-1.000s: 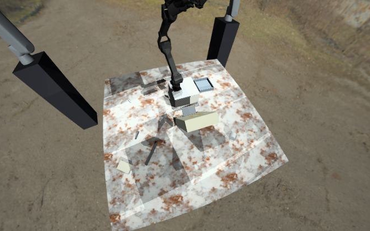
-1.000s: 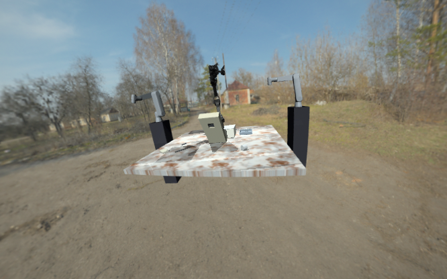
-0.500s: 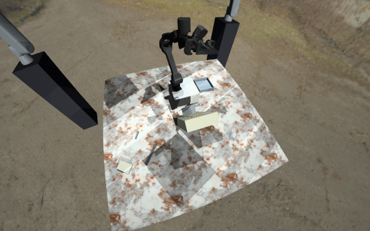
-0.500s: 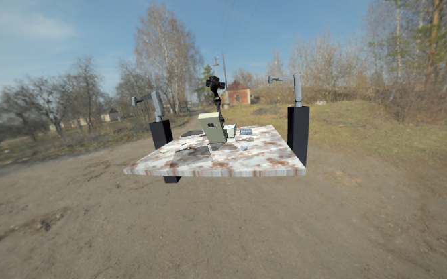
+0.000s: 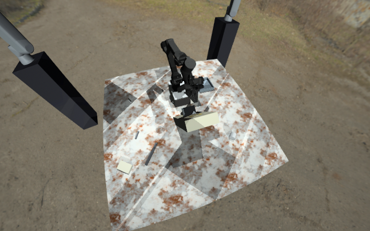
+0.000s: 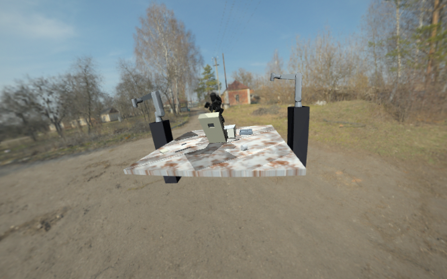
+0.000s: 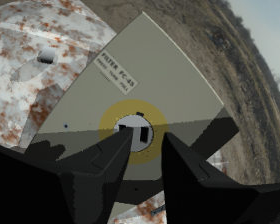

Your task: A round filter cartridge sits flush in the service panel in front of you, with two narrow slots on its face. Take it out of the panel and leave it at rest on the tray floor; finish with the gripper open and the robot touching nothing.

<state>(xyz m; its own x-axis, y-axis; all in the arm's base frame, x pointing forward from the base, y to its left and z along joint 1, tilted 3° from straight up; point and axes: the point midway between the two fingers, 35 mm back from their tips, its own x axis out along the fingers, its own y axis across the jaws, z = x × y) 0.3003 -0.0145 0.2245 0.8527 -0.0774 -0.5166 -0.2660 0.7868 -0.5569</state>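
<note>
Right now the round filter cartridge is 5 cm ahead of my gripper tip, 2 cm to the right of it and 8 cm below it. Also, from my gripper tip: blue-grey tray 35 cm behind, 32 cm to the left, 30 cm below; then service panel 1 cm ahead, 1 cm to the right, 15 cm below.
</note>
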